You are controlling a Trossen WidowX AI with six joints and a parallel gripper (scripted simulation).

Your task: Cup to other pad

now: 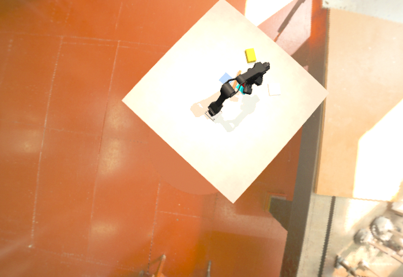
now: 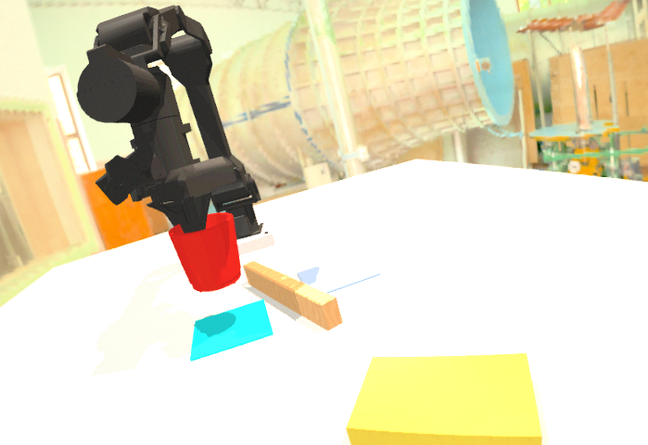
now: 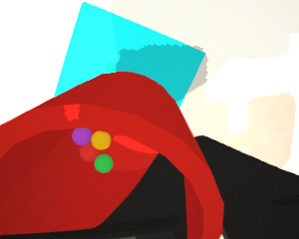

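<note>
Right now the cyan pad is 10 cm below my gripper tip, 3 cm ahead of it and 2 cm to the left of it. Round my gripper tip: red cup (2 cm to the left, 2 cm ahead); pale blue pad (16 cm to the left, 10 cm below, 5 cm behind); wooden block (9 cm to the left, 9 cm below, 1 cm behind).
</note>
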